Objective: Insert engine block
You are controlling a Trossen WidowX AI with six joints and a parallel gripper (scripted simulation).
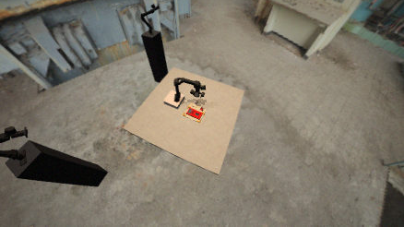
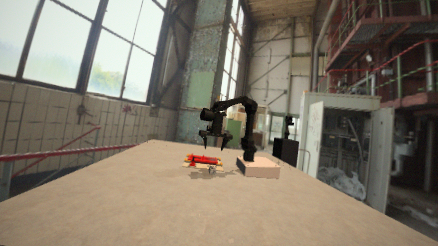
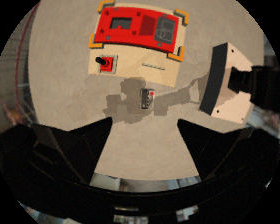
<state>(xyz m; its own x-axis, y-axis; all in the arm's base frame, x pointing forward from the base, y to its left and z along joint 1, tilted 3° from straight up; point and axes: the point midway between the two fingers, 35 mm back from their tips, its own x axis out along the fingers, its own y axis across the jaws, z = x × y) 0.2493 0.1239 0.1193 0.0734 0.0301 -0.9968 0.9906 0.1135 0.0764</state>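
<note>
My gripper tip is now 1 cm past the grey engine block, 1 cm to the left of it and 12 cm above it.
</note>
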